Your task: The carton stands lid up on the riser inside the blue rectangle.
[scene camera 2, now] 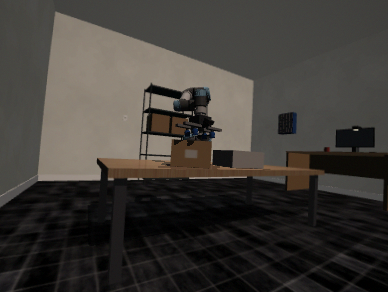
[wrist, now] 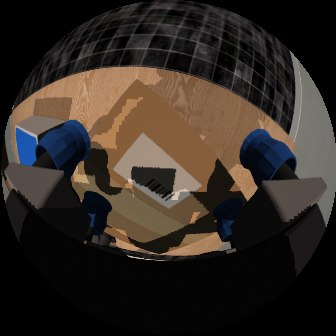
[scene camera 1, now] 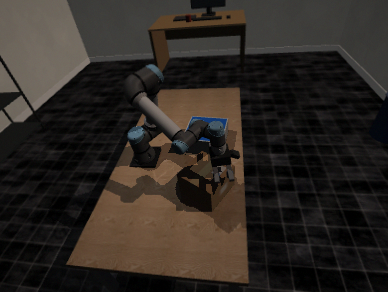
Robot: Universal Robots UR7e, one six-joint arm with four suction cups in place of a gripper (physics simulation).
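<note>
The brown carton [scene camera 1: 196,192] [scene camera 2: 203,150] [wrist: 150,112] stands on the wooden table, turned at an angle, beside the riser and not on it. Its upward face in the wrist view carries a white label [wrist: 145,150] with a barcode and an olive tape strip [wrist: 145,212]. The grey riser [scene camera 2: 247,159] [wrist: 42,122] has a blue rectangle [scene camera 1: 206,120] [wrist: 25,145] on its top, partly hidden by the arm in scene camera 1. My gripper [scene camera 1: 223,174] [scene camera 2: 200,135] [wrist: 165,180] is open, its blue suction cups close above the carton; exact contact cannot be told.
The wooden table [scene camera 1: 165,240] [scene camera 2: 150,170] carries the arm's base [scene camera 1: 146,157]. A shelf rack [scene camera 2: 146,112] with cartons stands by the wall behind. A desk [scene camera 1: 160,22] [scene camera 2: 298,171] with a monitor [scene camera 1: 208,3] [scene camera 2: 355,137] stands farther off.
</note>
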